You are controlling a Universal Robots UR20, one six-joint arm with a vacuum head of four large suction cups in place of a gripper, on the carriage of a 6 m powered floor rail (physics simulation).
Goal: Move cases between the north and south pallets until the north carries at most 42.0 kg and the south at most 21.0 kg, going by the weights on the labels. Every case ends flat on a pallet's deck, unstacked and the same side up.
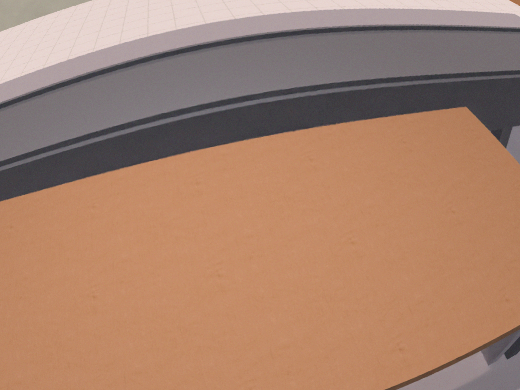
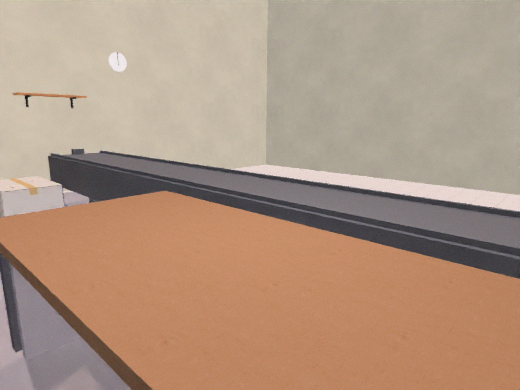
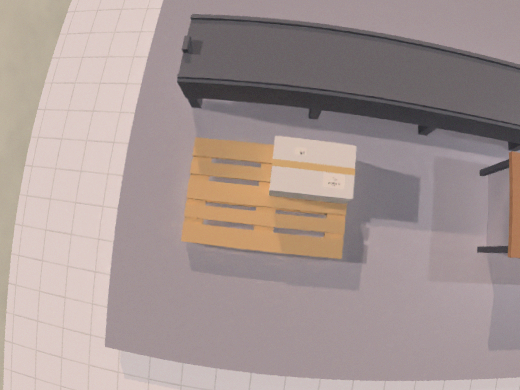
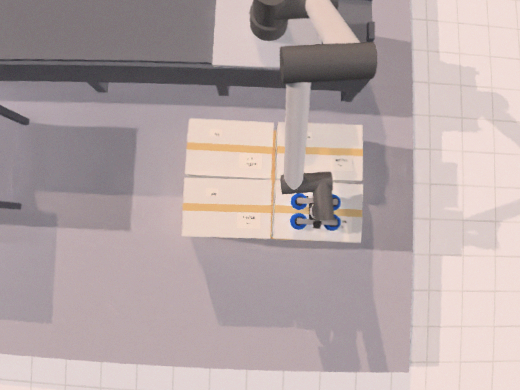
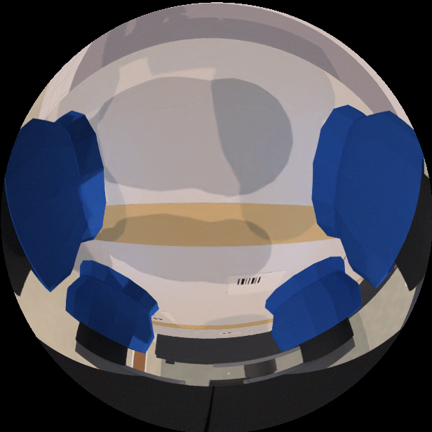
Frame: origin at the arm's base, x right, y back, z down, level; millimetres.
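Seen in the pictures: arm's base at its link origin: (image 4: 268, 23).
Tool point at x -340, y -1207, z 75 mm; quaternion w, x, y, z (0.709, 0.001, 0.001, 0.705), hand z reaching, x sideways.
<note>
Offsets run from my tool point to a thing's top centre. Level surfaces: height alone.
My gripper (image 4: 316, 212) (image 5: 212, 235), the suction head with blue cups, is open above the front right white case (image 4: 285, 231) (image 5: 175, 150) on the south pallet. Cup shadows show on the case top. A barcode sticker (image 5: 248, 281) shows near the tape; no weight label reads clearly. The back left case {dx +564, dy +406, dz +98 mm} (image 4: 215, 162), back right case {dx -40, dy +409, dz +79 mm} (image 4: 325, 170) and front left case {dx +560, dy +6, dz +60 mm} (image 4: 210, 222) lie flat beside it and hide the south deck. On the north pallet (image 3: 225, 192), a white case (image 3: 300, 180) (image 2: 30, 201) lies flat at the back right. Its label is too small to read.
A wooden table {dz -35 mm} (image 1: 260, 250) (image 2: 275, 300) (image 3: 515, 210) stands between the pallet areas. The floor rail (image 1: 250, 65) (image 2: 325, 192) (image 3: 325, 60) (image 4: 100, 35) runs behind both pallets. My arm (image 4: 296, 130) reaches over the south cases from its carriage (image 4: 235, 40). The north deck shows bare boards left of and in front of its case.
</note>
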